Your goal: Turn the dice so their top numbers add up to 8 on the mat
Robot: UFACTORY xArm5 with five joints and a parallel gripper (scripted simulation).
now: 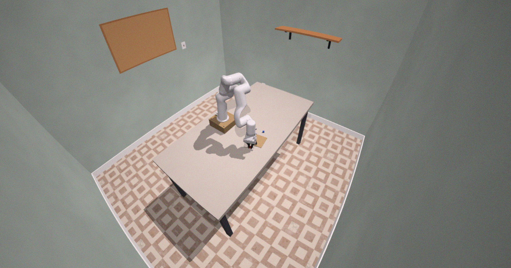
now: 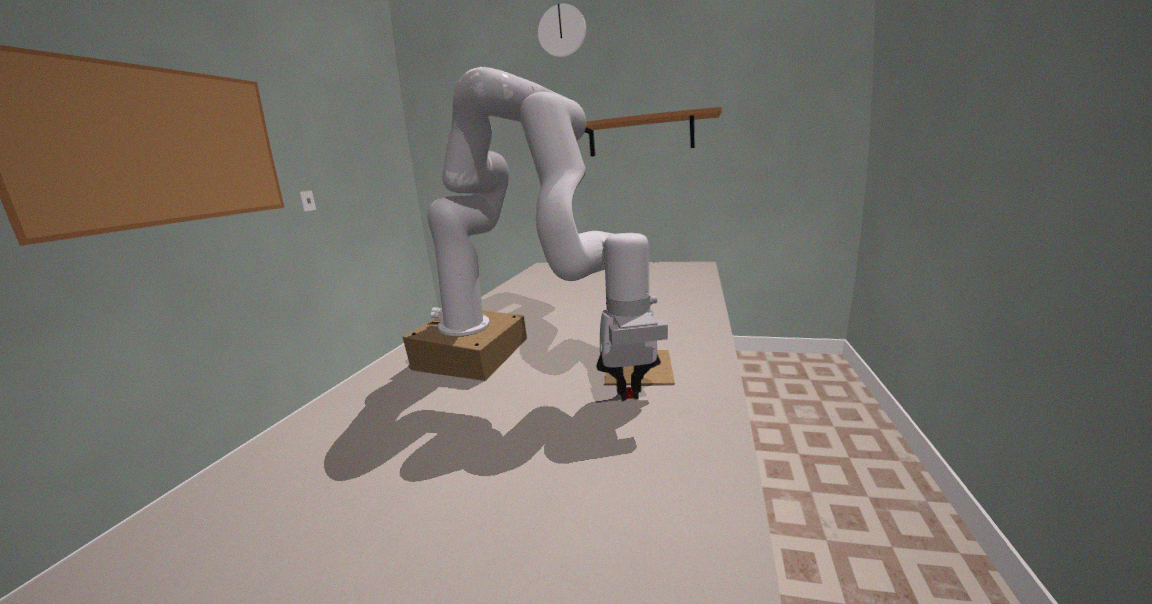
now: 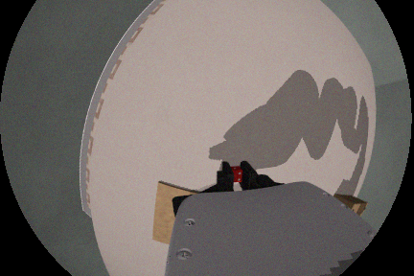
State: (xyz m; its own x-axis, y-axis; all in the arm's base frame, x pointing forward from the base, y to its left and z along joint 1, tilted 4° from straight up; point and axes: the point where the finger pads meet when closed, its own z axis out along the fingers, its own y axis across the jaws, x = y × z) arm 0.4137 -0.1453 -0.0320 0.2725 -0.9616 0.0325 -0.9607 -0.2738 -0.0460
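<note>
My gripper is now 11 cm to the right of the tan mat, 2 cm above it and 1 cm short of it. From my hand the other things lie so: blue die (24 cm to the left, 1 cm below, 1 cm ahead); then white die (24 cm to the left, 7 cm behind, 1 cm below); then red die (1 cm below).
</note>
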